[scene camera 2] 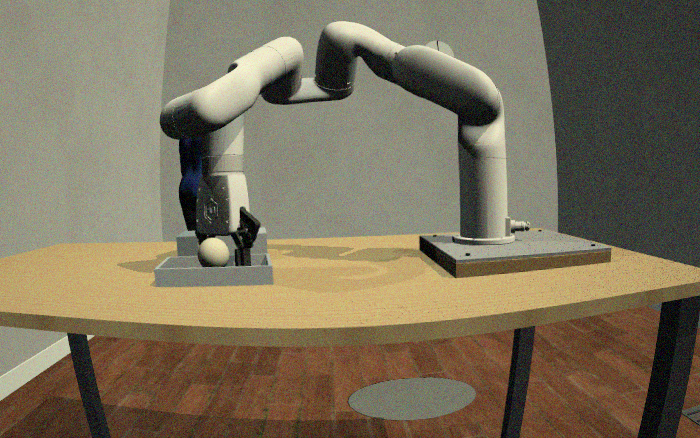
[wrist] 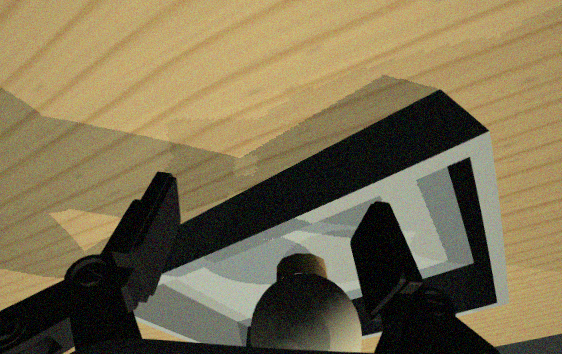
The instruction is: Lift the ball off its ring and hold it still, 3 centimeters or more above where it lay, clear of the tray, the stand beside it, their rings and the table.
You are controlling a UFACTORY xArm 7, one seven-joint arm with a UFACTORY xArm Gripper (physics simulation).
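Places are measured from the arm's base along level axes (x left, y back, z up), in metres.
Pixels of known places: gripper, between the fingertips: (wrist: 273,210); arm's base, origin of its link: (scene camera 2: 484,240).
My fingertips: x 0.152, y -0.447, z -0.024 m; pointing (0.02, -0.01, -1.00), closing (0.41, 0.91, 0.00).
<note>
For each thing: its top centre in the pictures, then the offset to it from my fingertips. "pt": a spot on its surface instead. Level surfaces: height alone.
- cream ball, centre of its top: (scene camera 2: 212,237) dx +0.054, dy +0.003, dz +0.061 m
- grey tray, centre of its top: (wrist: 303,309) (scene camera 2: 213,261) dx +0.054, dy +0.003, dz +0.023 m
- brown-orange ring, a spot on its surface: (wrist: 301,262) pt dx +0.040, dy +0.005, dz +0.004 m
- wooden table, height of its surface: dz -0.005 m
The cream ball (scene camera 2: 213,252) (wrist: 306,317) sits in the grey tray (scene camera 2: 214,276) (wrist: 487,200). Part of a brown-orange ring (wrist: 301,262) shows at the ball's edge in the wrist view. My gripper (scene camera 2: 230,257) (wrist: 273,210) points down, open and empty, its fingers spread wide and low at the tray. In the wrist view the ball shows between the two fingers, nearer the right one, cut off by the bottom edge. In the scene view one finger is right of the ball; the other is mostly hidden behind it. The grey stand (scene camera 2: 185,243) is behind the tray, its ring hidden.
The tray and stand are on the wooden table (scene camera 2: 335,304). The tray's walls rise around the ball. The arm's base plate (scene camera 2: 547,250) is at the right of the table. A person in blue (scene camera 2: 190,173) is partly hidden behind the arm.
</note>
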